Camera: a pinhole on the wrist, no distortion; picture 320 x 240 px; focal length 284.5 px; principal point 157.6 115.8 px. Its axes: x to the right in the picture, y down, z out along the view. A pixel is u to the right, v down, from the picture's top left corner.
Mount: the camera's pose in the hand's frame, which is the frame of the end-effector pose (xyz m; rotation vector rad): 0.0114 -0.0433 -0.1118 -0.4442 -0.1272 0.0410
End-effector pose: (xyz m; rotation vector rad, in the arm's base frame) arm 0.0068 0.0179 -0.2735 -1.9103 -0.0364 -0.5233
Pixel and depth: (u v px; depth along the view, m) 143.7 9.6 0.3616
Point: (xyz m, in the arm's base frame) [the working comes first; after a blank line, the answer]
In the camera's frame: -0.0177 -0.1350 0.3616

0.0475 0.2730 -0.3629
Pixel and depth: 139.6 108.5 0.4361
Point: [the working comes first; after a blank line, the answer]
In the camera's frame: -0.0276 -0.0112 0.4361

0.0707 0.2316 -0.4997
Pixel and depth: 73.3 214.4 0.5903
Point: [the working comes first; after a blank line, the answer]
In the camera's frame: -0.1749 0.2046 0.5903

-0.0051 0.1937 -0.7910
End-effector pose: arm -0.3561 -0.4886 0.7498 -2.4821 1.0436 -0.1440
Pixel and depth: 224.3 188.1 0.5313
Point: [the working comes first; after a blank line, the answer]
In the camera's frame: 0.1246 0.1350 0.5313

-0.4330 -0.6122 0.3218
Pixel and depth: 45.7 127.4 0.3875
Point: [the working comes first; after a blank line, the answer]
In the camera's frame: -0.1524 0.0158 0.3875

-0.5190 -0.3572 0.5198
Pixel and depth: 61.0 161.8 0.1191
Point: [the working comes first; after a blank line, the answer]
In the camera's frame: -0.0404 0.0193 0.1191

-0.4069 -0.4774 0.7597
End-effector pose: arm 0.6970 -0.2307 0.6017 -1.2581 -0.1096 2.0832
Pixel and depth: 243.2 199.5 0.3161
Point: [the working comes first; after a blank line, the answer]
In the camera's frame: 0.0951 0.0930 0.3161

0.4709 -0.2929 0.5562
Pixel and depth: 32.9 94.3 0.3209
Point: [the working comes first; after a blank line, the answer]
In the camera's frame: -0.1407 -0.0243 0.3209

0.5776 -0.3335 0.7935
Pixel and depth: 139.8 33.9 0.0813
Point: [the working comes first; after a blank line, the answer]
In the camera's frame: -0.0051 -0.0234 0.0813

0.7375 -0.2182 0.6013
